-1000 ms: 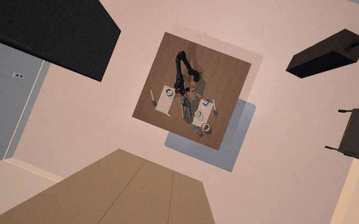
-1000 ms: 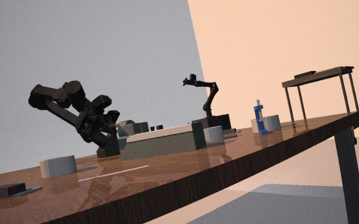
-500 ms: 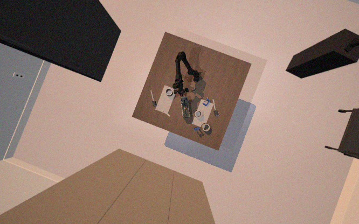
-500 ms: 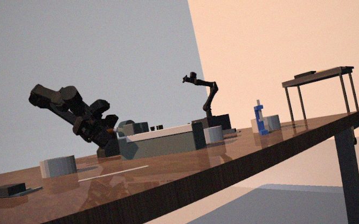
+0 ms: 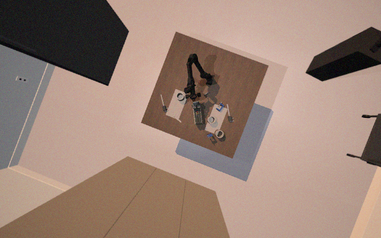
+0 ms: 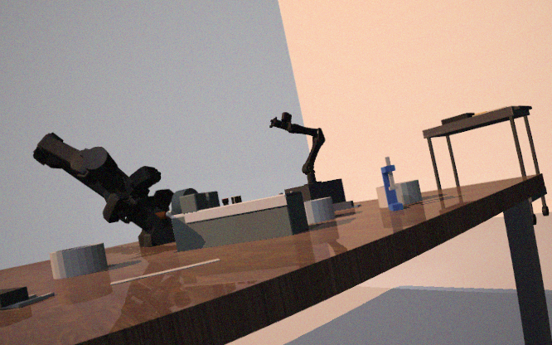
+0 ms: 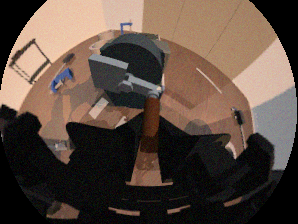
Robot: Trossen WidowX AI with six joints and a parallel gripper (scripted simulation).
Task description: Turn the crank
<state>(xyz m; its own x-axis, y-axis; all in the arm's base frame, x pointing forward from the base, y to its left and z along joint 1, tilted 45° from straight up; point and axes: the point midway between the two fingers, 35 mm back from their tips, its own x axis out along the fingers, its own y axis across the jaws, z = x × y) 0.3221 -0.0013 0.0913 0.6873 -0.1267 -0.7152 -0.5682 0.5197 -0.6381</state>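
My gripper tip is 10 cm short of the red pointer, 10 cm to the right of it and 3 cm below it. Also, from my gripper tip: crank handle 1 cm behind, 1 cm to the right, 3 cm above; then thin white rod 30 cm ahead, 9 cm to the right, 5 cm below.
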